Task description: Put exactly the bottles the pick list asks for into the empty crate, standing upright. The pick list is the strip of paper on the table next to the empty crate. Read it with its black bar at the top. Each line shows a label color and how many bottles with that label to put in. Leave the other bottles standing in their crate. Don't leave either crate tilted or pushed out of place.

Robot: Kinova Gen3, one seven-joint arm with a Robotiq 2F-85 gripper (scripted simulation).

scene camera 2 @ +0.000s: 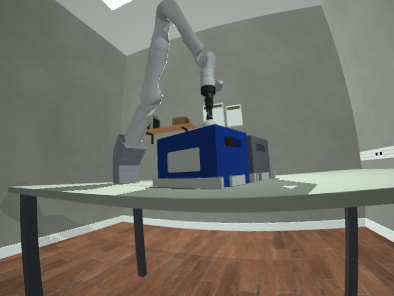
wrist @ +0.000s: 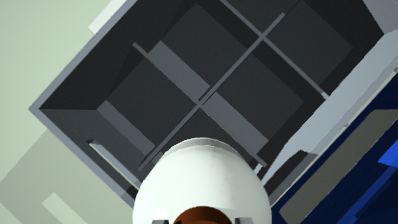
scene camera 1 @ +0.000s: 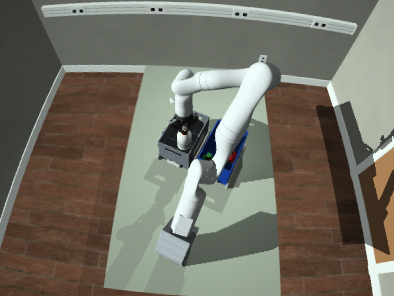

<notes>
In view: a grey crate point(scene camera 1: 167, 143) and a blue crate point(scene camera 2: 200, 153).
The grey crate shows as well in scene camera 2 point(scene camera 2: 258, 154) and in the wrist view point(wrist: 109, 95). The blue crate also shows in the wrist view point(wrist: 347, 175).
</notes>
